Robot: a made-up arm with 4 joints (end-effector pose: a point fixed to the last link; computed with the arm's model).
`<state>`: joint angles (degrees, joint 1 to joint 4).
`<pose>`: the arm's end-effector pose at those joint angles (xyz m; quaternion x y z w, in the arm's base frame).
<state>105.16 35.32 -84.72 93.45</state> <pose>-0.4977 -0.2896 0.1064 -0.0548 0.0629 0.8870 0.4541</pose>
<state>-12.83 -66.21 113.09 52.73</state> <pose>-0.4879 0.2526 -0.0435 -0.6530 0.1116 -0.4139 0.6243</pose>
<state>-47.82 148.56 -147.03 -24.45</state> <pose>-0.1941 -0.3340 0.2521 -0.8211 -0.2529 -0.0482 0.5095</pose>
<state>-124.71 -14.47 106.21 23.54</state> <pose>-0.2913 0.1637 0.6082 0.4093 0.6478 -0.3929 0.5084</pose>
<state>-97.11 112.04 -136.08 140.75</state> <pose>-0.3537 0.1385 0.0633 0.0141 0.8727 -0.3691 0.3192</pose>
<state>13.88 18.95 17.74 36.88</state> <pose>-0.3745 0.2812 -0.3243 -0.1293 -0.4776 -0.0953 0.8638</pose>
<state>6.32 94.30 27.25 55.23</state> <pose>-0.0841 0.3594 -0.0414 0.0646 -0.9485 -0.1700 0.2593</pose>
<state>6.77 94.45 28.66 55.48</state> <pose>-0.0852 0.3585 -0.0388 0.0676 -0.9479 -0.1777 0.2558</pose>
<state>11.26 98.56 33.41 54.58</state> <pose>-0.0789 0.3495 -0.0351 0.0853 -0.9533 -0.1739 0.2319</pose>
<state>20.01 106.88 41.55 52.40</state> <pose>-0.0737 0.3372 -0.0286 0.1307 -0.9605 -0.1508 0.1938</pose>
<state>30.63 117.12 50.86 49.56</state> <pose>-0.0827 0.3318 -0.0234 0.2026 -0.9594 -0.1073 0.1641</pose>
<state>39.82 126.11 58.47 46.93</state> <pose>-0.1033 0.3333 -0.0253 0.2746 -0.9471 -0.0573 0.1558</pose>
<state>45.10 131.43 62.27 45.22</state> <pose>-0.1194 0.3357 -0.0312 0.3167 -0.9349 -0.0205 0.1586</pose>
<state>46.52 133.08 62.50 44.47</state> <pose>-0.1225 0.3374 -0.0350 0.3257 -0.9319 -0.0035 0.1599</pose>
